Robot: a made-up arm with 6 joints. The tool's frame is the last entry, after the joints.
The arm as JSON. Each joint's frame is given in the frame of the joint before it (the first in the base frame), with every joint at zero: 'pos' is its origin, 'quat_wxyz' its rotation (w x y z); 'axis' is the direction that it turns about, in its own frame. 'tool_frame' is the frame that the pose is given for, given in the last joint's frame.
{
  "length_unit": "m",
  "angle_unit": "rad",
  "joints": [
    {
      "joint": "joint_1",
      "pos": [
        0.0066,
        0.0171,
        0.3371
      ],
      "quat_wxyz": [
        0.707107,
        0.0,
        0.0,
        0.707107
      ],
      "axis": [
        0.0,
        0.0,
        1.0
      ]
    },
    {
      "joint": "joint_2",
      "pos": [
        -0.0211,
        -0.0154,
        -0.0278
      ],
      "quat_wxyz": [
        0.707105,
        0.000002,
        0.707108,
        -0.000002
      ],
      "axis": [
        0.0,
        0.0,
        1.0
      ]
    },
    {
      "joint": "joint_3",
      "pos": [
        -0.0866,
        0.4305,
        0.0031
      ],
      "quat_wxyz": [
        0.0,
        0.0,
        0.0,
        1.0
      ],
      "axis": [
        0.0,
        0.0,
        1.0
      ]
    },
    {
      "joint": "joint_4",
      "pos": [
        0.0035,
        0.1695,
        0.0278
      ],
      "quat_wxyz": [
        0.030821,
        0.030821,
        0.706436,
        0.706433
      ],
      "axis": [
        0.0,
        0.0,
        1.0
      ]
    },
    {
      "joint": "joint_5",
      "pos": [
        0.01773,
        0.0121,
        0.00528
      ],
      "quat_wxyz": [
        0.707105,
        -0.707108,
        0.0,
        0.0
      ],
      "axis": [
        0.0,
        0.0,
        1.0
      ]
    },
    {
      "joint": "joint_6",
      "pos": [
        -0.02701,
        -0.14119,
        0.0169
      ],
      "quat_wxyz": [
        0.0,
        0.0,
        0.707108,
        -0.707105
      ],
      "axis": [
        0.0,
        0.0,
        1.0
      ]
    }
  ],
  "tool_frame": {
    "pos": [
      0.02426,
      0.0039,
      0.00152
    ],
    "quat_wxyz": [
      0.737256,
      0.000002,
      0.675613,
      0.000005
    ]
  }
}
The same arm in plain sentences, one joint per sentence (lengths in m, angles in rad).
The arm has six revolute joints in a row. What follows holds with every joint at zero, and every direction is one of the base frame's.
The first joint is mounted 0.0066 m along +x and 0.0171 m along +y and 0.3371 m along +z from the base frame's origin and turns about +z.
The second joint is mounted 0.0154 m along +x and 0.0211 m along -y and 0.0278 m along -z from the first joint and turns about +y.
The third joint is mounted 0.4305 m along -x and 0.0031 m along +y and 0.0866 m along +z from the second joint and turns about +y.
The fourth joint is mounted 0.1695 m along +x and 0.0278 m along +y and 0.0035 m along +z from the third joint and turns about the direction (0.9962, 0, 0.0871).
The fifth joint is mounted 0.0068 m along +x and 0.0121 m along +y and 0.0172 m along -z from the fourth joint and turns about +y.
The sixth joint is mounted 0.1383 m along +x and 0.0169 m along +y and 0.0392 m along +z from the fifth joint and turns about the direction (0.9962, 0, 0.0871).
The tool frame, which is the frame that the pose is given for, is mounted 0.0006 m along -x and 0.0039 m along -y and 0.0243 m along +z from the sixth joint; its axes are the base frame's turned by roll 0, pitch 0 and yaw -3.1416 rad (as in URDF: about the fixed x, then y, then z).

